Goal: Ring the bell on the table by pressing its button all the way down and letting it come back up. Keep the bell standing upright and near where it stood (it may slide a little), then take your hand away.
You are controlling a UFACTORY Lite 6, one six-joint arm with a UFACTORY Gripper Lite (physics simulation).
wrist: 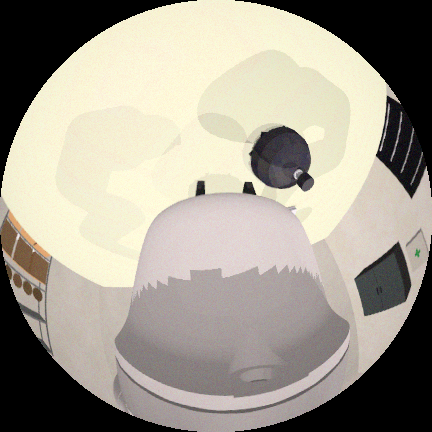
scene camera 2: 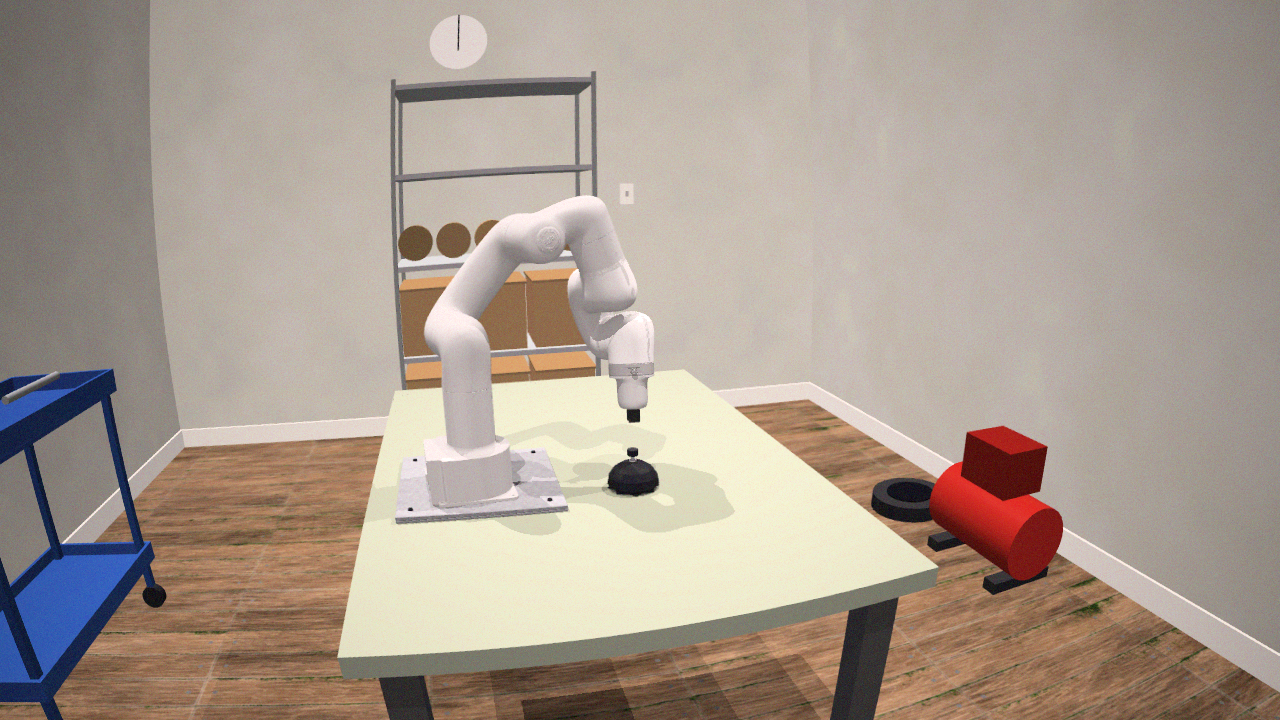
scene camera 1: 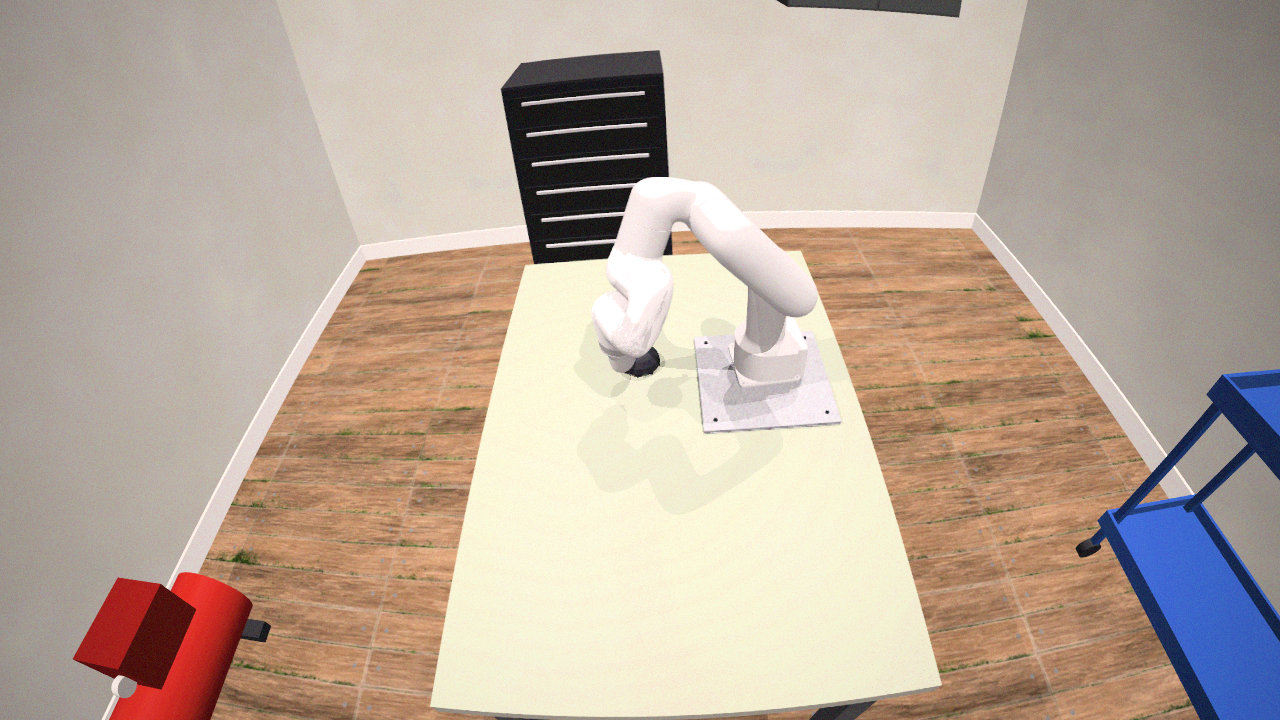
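Pixels of known places: end effector, tool point: point(wrist: 224, 204) point(scene camera 2: 633, 415) point(scene camera 1: 624, 363); arm's base, origin of the base link: point(scene camera 2: 475, 488) point(scene camera 1: 762, 362).
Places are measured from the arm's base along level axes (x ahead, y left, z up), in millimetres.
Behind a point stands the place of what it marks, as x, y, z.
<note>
The black dome bell point(scene camera 1: 643, 362) @(249, -16, 22) point(scene camera 2: 632, 479) @(243, -81, 17) point(wrist: 278, 156) @(274, -26, 25) stands upright on the pale table point(scene camera 1: 680, 608) @(239, 511, -11) point(scene camera 2: 626, 582) @(146, -346, -11) point(wrist: 125, 60). Its black button point(scene camera 2: 632, 452) @(252, -56, 53) point(wrist: 306, 181) @(260, -44, 55) is up on a short light stem. In scene camera 1 the arm's wrist hides part of the bell and the button. My gripper point(scene camera 2: 632, 416) point(wrist: 225, 187) @(287, 44, 81) is open, its two black fingers apart with nothing between them. In scene camera 2 it points down a little above the button, with a gap. In the wrist view the button is right of both fingers. The fingers are hidden in scene camera 1.
The arm's grey base plate point(scene camera 1: 760, 416) @(38, 146, -1) point(scene camera 2: 537, 492) @(95, -45, 0) lies on the table beside the bell. A black drawer cabinet point(scene camera 1: 586, 143) stands behind the table. A blue cart point(scene camera 1: 1118, 546) point(scene camera 2: 98, 582) and a red machine point(scene camera 1: 192, 640) point(scene camera 2: 993, 519) stand on the floor away from the table.
</note>
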